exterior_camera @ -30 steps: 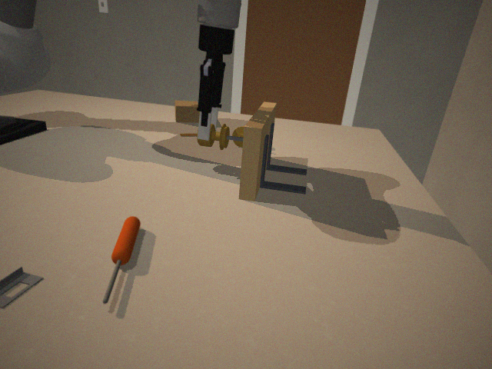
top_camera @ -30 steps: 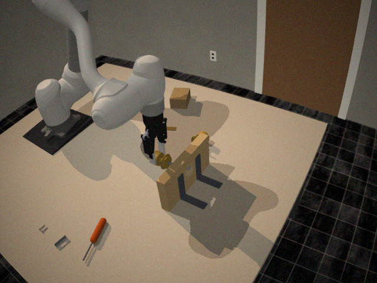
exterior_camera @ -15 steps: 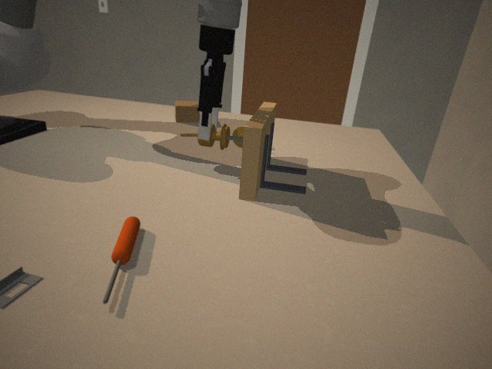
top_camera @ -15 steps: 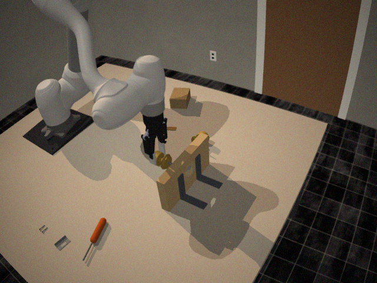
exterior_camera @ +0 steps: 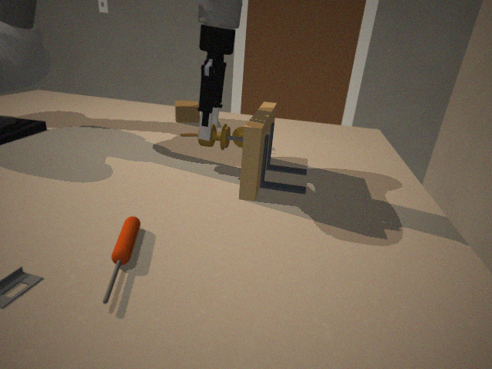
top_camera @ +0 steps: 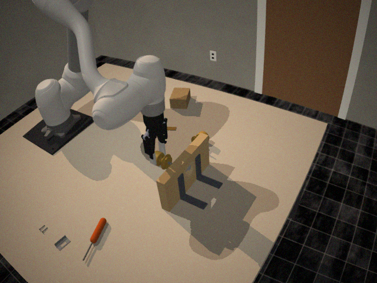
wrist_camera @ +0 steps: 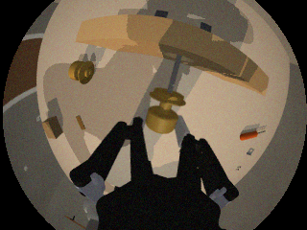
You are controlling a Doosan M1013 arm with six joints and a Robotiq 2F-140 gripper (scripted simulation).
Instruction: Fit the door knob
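My hand is 40 mm short of the brass door knob, 10 mm to the left of it and 30 mm above it. The rest, counted from my hand: brass round piece 90 mm ahead, 230 mm to the left, 90 mm below; then latch socket 130 mm ahead, 20 mm to the right, 30 mm below; then upright wooden board 130 mm ahead, 20 mm to the right, 30 mm below.
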